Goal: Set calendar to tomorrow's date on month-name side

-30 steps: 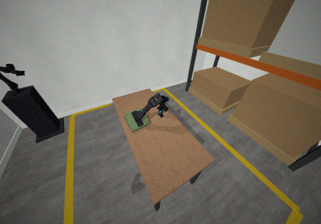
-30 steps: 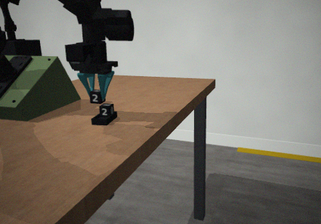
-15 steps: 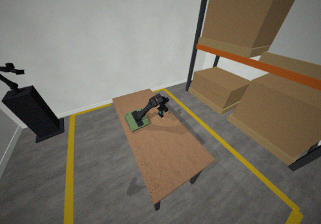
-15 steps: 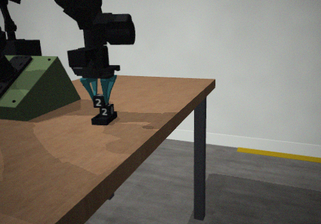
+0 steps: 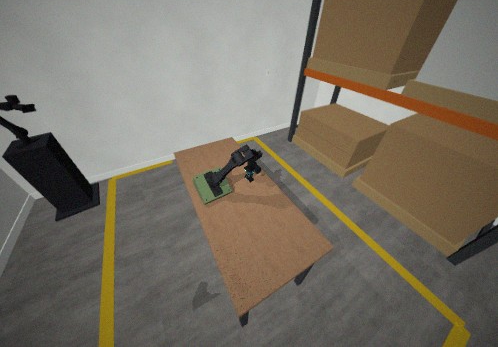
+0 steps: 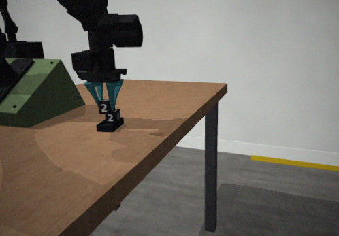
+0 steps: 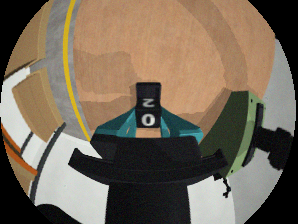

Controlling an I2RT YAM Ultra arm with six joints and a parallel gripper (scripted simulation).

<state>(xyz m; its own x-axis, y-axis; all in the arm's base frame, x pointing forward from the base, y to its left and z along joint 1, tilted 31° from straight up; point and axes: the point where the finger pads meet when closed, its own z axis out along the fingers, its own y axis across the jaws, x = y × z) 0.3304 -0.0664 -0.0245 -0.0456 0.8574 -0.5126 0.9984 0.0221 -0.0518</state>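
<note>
My hand is right at the black cube. Also, from my hand: black tray (20 mm to the left, 60 mm below).
</note>
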